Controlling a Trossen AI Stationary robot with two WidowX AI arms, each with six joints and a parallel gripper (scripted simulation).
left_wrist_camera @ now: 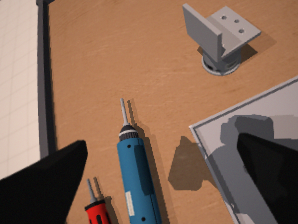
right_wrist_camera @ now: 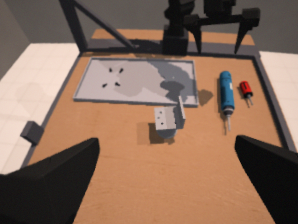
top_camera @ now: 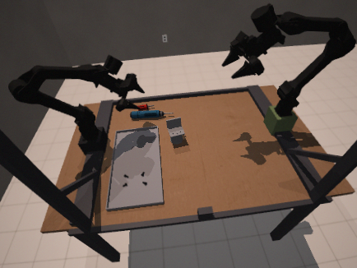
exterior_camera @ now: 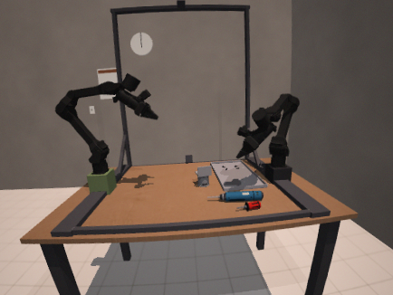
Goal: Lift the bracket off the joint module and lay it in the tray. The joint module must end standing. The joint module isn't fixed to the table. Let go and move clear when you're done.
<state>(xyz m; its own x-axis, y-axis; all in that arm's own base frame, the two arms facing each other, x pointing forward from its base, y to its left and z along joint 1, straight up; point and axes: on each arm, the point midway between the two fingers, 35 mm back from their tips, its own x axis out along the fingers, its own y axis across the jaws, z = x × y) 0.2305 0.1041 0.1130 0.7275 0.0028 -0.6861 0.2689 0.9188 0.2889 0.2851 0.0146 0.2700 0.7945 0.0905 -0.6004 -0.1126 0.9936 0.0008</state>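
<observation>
Right now my left hand is 170 mm to the left of the grey bracket, 120 mm past it and 120 mm above it. The rest, counted from my left hand: grey tray 230 mm behind, 190 mm below, 20 mm to the left; grey joint module 170 mm to the right, 160 mm below, 120 mm behind; red screwdriver 180 mm below, 150 mm ahead, 10 mm to the right.
</observation>
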